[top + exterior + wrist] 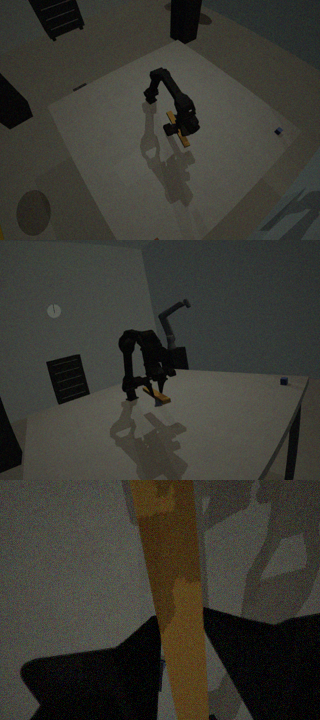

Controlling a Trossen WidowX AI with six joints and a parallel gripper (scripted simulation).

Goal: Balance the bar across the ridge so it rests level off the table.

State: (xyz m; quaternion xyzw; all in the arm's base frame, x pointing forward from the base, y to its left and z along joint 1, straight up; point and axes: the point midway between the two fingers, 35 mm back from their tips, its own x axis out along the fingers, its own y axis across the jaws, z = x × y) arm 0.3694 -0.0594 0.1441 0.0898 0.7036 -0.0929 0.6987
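Right now the yellow-orange bar is 3 cm behind my gripper tip and 1 cm to the left of it. Round my gripper tip: blue cube 37 cm ahead, 56 cm to the left, 9 cm below.
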